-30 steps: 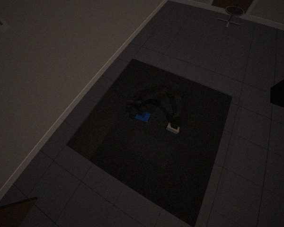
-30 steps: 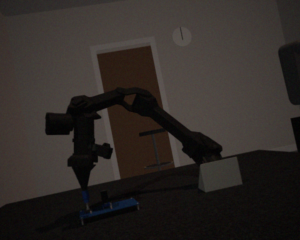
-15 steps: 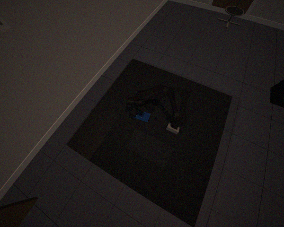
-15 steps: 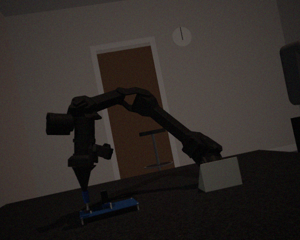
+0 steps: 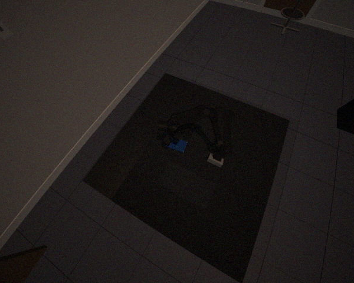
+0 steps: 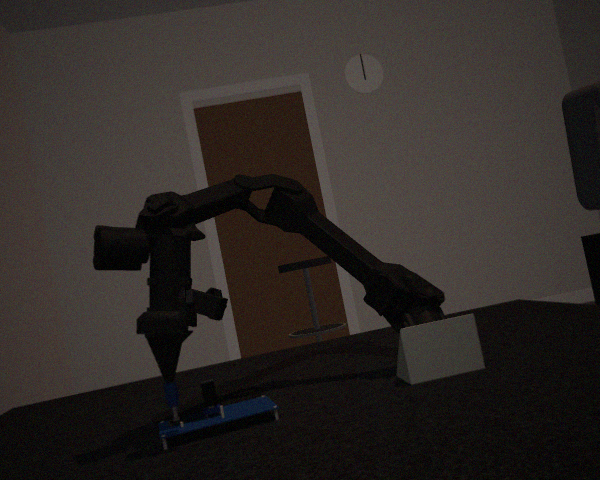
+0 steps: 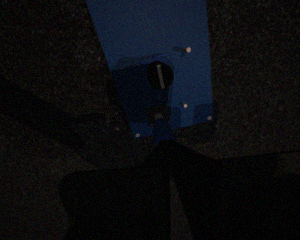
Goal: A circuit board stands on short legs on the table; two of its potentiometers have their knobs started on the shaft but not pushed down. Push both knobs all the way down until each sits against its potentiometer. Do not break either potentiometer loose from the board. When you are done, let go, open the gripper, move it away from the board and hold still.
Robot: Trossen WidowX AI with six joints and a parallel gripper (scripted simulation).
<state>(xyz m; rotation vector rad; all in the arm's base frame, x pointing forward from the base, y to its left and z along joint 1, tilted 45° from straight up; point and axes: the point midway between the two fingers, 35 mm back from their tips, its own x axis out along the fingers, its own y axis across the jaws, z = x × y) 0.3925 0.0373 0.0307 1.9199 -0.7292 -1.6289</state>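
My gripper tip is 5 cm past the dark knob and 2 cm above it. Round my gripper tip: blue knob: 2 cm below.
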